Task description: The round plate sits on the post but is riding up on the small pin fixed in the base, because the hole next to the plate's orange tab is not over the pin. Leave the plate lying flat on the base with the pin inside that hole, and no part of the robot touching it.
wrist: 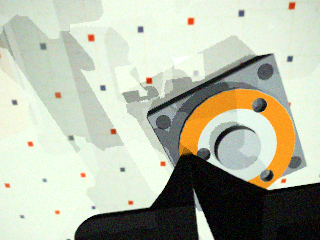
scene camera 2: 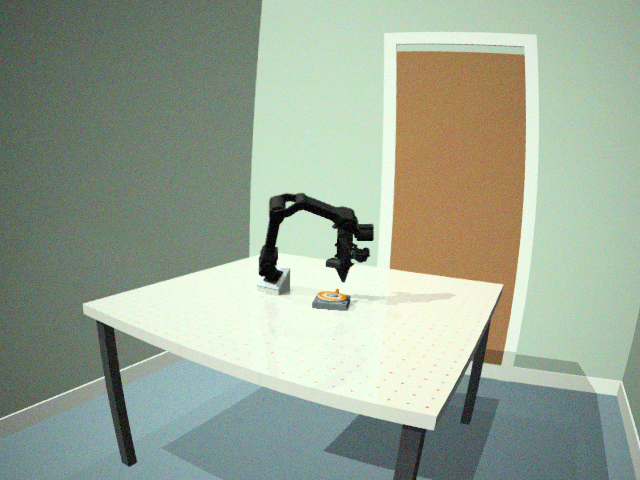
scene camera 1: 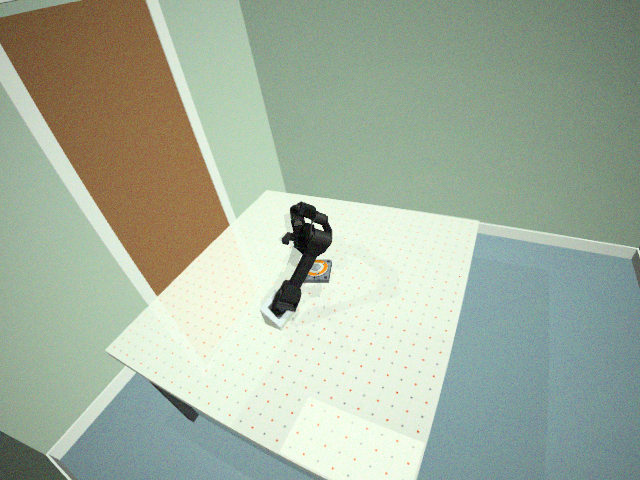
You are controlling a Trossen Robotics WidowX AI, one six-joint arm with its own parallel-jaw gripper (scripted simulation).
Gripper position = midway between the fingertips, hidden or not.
Observation:
The gripper (scene camera 2: 343, 282) is shut, holding nothing. Also in view: a round plate (wrist: 272, 124) and a base (wrist: 262, 73).
The gripper shows as well in the wrist view (wrist: 187, 161).

